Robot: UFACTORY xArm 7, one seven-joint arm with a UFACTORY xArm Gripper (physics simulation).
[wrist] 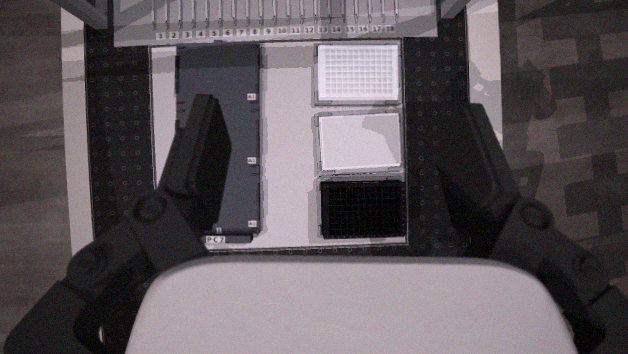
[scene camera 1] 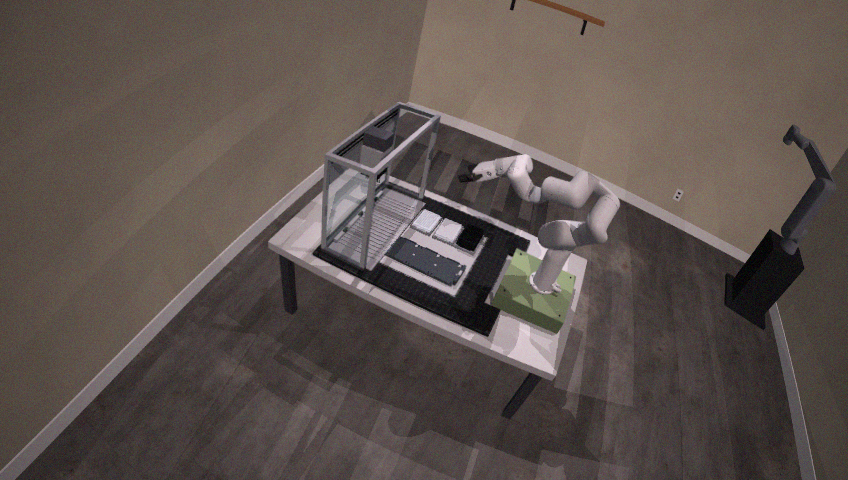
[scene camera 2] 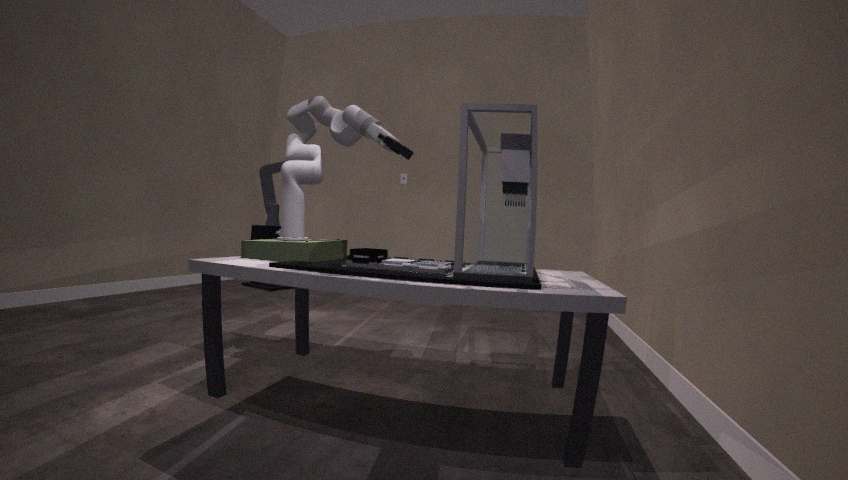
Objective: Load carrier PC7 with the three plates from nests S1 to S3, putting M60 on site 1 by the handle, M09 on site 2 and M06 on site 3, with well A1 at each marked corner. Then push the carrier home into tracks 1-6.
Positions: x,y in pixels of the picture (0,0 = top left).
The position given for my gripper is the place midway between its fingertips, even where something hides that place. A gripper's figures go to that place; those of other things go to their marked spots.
Labels:
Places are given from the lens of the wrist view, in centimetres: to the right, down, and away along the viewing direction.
my gripper [wrist: 337,123]: 1, -2, 12
plate carrier [wrist: 230,71]: -14, -17, 48
black plate [wrist: 349,209]: 6, 5, 46
perforated baseplate [wrist: 435,68]: 20, -18, 50
The marked spots on the perforated baseplate and the black plate are 28 cm apart.

